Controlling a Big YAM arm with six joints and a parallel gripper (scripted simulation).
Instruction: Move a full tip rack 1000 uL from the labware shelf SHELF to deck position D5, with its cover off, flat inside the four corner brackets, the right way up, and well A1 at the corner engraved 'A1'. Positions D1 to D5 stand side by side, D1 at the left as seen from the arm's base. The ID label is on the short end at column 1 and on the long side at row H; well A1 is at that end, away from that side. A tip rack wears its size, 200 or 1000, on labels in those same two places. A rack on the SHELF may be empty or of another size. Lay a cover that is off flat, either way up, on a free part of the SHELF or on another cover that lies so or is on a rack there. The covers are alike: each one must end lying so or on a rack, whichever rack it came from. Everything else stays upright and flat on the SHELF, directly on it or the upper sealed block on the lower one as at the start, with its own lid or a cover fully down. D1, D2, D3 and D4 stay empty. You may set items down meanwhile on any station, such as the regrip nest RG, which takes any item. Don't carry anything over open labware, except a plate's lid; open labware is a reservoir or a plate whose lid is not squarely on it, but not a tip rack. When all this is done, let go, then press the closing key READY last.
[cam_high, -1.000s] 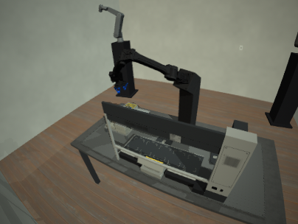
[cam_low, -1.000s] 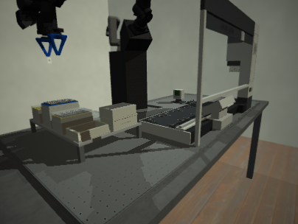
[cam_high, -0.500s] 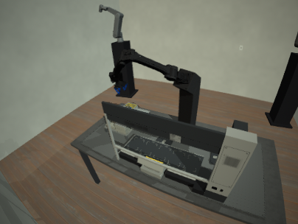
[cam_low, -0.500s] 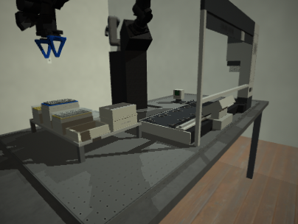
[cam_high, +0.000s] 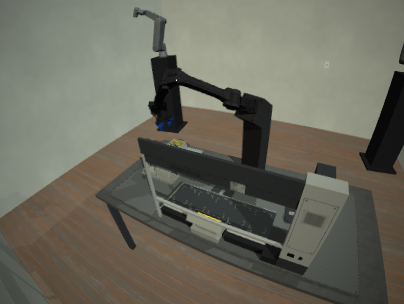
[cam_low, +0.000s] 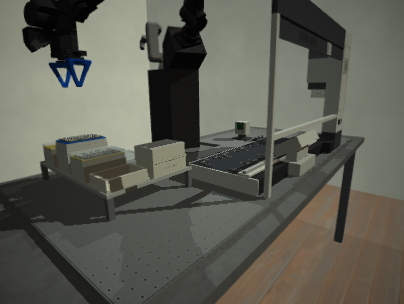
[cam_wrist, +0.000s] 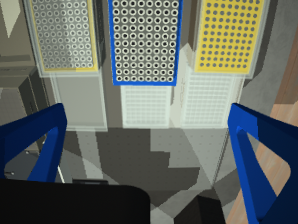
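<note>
Right now my hand is 10 mm to the right of the tip rack and 190 mm above it. From my hand the other things lie so: shelf label 90 mm ahead, 220 mm to the left, 320 mm below; labware shelf 60 mm ahead, 60 mm to the left, 260 mm below; pale block 240 mm ahead, 100 mm to the left, 200 mm below.
</note>
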